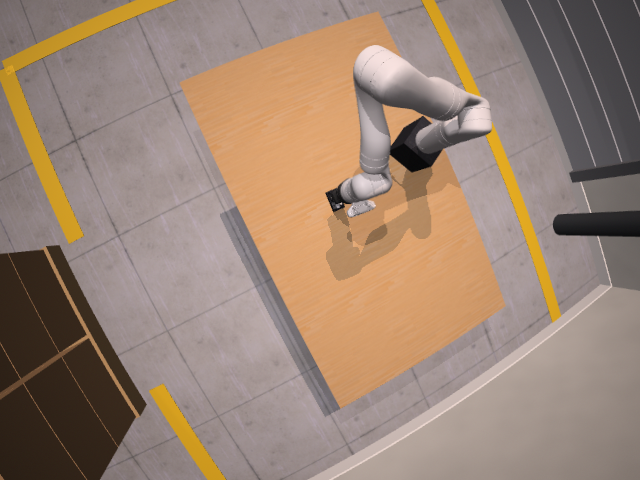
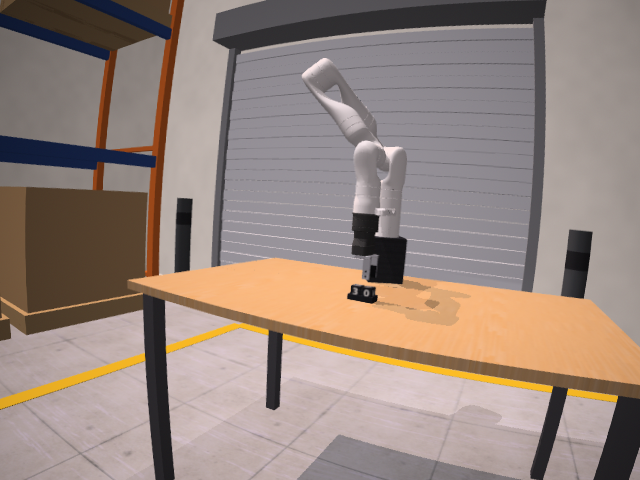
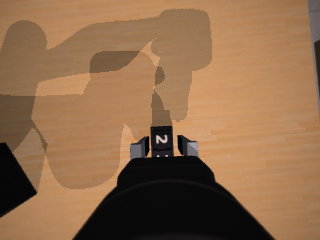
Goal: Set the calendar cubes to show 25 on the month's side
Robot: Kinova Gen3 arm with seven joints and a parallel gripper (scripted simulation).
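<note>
Right now my hand is 60 mm above the black cube and 30 mm to the left of it. Also, from my hand: black tray 70 mm below, 20 mm to the right.
</note>
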